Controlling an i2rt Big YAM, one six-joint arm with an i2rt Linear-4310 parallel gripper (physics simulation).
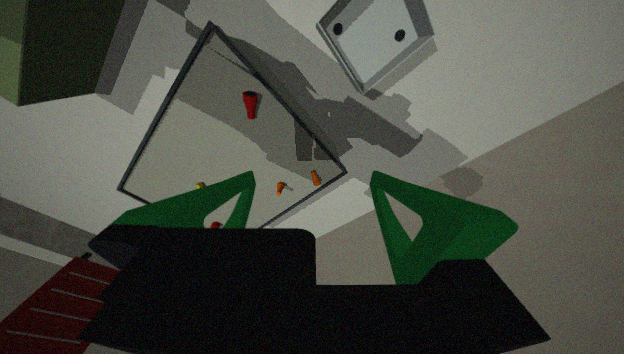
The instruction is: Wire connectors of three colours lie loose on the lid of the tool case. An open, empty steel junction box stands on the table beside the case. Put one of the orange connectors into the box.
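Frame: origin at the arm's base, x left, y back, z up, level; centimetres.
Seen in the pictures: gripper, fingertip midpoint: point(312, 177).
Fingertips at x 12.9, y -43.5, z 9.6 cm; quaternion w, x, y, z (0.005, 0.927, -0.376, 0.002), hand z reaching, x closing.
A point is followed by its place in that frame.
My gripper point(312, 177) {x 12.9, y -43.5, z 9.6 cm} is open, its two green fingers wide apart, with nothing between them. Two small orange connectors lie loose on the case lid point(170, 145) {x -1.8, y -31.3, z 0.2 cm}, near its right corner: one orange connector point(315, 178) {x 8.7, y -48.5, z 1.0 cm} close to the dark rim, the other orange connector point(280, 188) {x 4.0, y -45.9, z 1.5 cm} a little to the left, near the left fingertip. A larger red connector point(250, 105) {x 10.7, y -36.2, z 1.4 cm} lies on the upper part of the lid. A yellow connector point(200, 185) {x -5.0, y -37.2, z 0.8 cm} and another red connector point(216, 225) {x -12.2, y -43.5, z 0.9 cm} are partly hidden by the left finger. The open steel junction box point(364, 89) {x 21.3, y -45.8, z -6.1 cm} stands at the top, right of the case.
A dark green block-shaped object point(65, 50) {x -1.8, y -16.4, z -3.7 cm} stands at the upper left. A red object with pale lines point(50, 310) is at the lower left. The pale table's edge runs diagonally at the right. Shadows fall across the lid and the table between the case and the box.
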